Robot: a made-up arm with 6 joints. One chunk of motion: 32 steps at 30 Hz.
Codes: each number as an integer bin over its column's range. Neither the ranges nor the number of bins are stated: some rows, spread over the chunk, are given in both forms.
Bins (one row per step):
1: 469 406 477 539 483 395
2: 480 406 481 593 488 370
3: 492 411 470 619 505 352
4: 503 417 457 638 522 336
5: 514 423 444 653 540 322
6: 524 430 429 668 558 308
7: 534 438 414 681 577 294
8: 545 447 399 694 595 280
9: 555 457 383 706 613 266
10: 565 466 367 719 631 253
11: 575 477 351 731 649 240
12: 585 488 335 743 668 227
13: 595 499 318 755 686 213
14: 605 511 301 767 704 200
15: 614 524 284 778 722 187
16: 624 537 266 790 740 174
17: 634 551 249 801 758 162
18: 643 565 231 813 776 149
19: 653 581 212 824 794 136
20: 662 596 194 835 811 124
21: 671 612 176 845 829 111
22: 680 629 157 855 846 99
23: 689 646 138 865 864 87
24: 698 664 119 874 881 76
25: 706 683 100 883 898 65
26: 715 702 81 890 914 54
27: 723 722 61 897 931 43
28: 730 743 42 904 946 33
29: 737 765 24 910 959 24
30: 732 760 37 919 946 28
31: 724 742 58 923 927 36
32: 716 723 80 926 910 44
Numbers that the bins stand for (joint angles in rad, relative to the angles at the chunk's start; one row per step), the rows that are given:
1: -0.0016 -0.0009 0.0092 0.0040 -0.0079 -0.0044
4: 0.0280 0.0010 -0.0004 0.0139 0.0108 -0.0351
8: 0.0646 0.0061 -0.0283 0.0195 0.0459 -0.0643
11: 0.0908 0.0112 -0.0514 0.0232 0.0718 -0.0851
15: 0.1247 0.0192 -0.0835 0.0279 0.1069 -0.1127
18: 0.1500 0.0261 -0.1090 0.0314 0.1329 -0.1324
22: 0.1822 0.0370 -0.1446 0.0356 0.1665 -0.1585
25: 0.2048 0.0462 -0.1720 0.0384 0.1915 -0.1762
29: 0.2318 0.0602 -0.2085 0.0411 0.2208 -0.1975
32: 0.2135 0.0530 -0.1816 0.0427 0.1972 -0.1871
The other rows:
2: 0.0080 -0.0009 0.0111 0.0094 -0.0055 -0.0174
3: 0.0185 -0.0001 0.0058 0.0120 0.0026 -0.0268
5: 0.0376 0.0020 -0.0067 0.0154 0.0195 -0.0424
6: 0.0463 0.0032 -0.0139 0.0169 0.0281 -0.0497
7: 0.0550 0.0045 -0.0211 0.0182 0.0372 -0.0570
9: 0.0733 0.0078 -0.0360 0.0207 0.0545 -0.0715
10: 0.0820 0.0093 -0.0437 0.0220 0.0632 -0.0783
12: 0.0995 0.0130 -0.0590 0.0244 0.0810 -0.0918
13: 0.1082 0.0149 -0.0672 0.0256 0.0896 -0.0991
14: 0.1169 0.0170 -0.0754 0.0268 0.0983 -0.1059
16: 0.1334 0.0214 -0.0922 0.0291 0.1156 -0.1194
17: 0.1421 0.0238 -0.1004 0.0302 0.1242 -0.1257
19: 0.1587 0.0289 -0.1181 0.0325 0.1415 -0.1392
20: 0.1665 0.0314 -0.1268 0.0336 0.1497 -0.1455
21: 0.1744 0.0341 -0.1354 0.0346 0.1583 -0.1522
23: 0.1900 0.0399 -0.1537 0.0366 0.1751 -0.1647
24: 0.1979 0.0430 -0.1628 0.0375 0.1833 -0.1704
26: 0.2127 0.0495 -0.1811 0.0391 0.1992 -0.1819
27: 0.2196 0.0529 -0.1907 0.0398 0.2073 -0.1876
28: 0.2257 0.0564 -0.1998 0.0405 0.2145 -0.1928
30: 0.2275 0.0593 -0.2022 0.0420 0.2145 -0.1954
31: 0.2205 0.0563 -0.1921 0.0424 0.2054 -0.1913

